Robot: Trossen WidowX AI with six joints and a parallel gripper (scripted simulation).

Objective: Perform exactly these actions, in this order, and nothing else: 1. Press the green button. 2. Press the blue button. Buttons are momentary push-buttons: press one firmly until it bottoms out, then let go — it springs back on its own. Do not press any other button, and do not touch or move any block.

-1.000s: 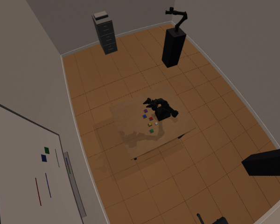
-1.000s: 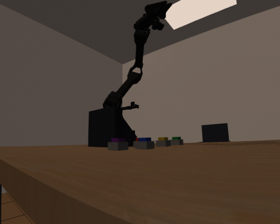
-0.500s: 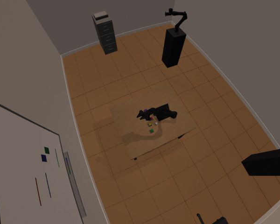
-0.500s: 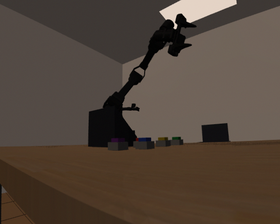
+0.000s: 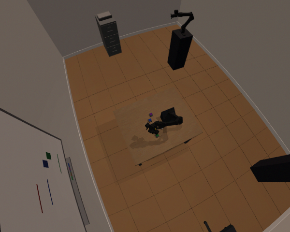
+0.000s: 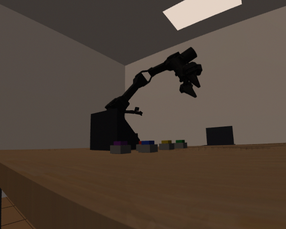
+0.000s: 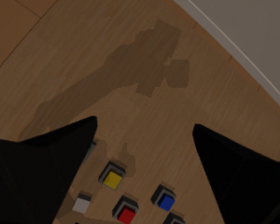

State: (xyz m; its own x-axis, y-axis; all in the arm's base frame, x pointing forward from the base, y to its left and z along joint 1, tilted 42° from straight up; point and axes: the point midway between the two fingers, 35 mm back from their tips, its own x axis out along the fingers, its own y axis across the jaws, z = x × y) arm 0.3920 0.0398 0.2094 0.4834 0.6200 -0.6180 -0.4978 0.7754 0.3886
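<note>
The green button is 210 mm below my gripper tip, 110 mm behind it and 30 mm to the left of it. Also, from my gripper tip: red button 210 mm below, 190 mm behind, 150 mm to the right; then yellow button 210 mm below, 130 mm behind, 70 mm to the right; then small white block 230 mm below, 230 mm behind, 40 mm to the right.
</note>
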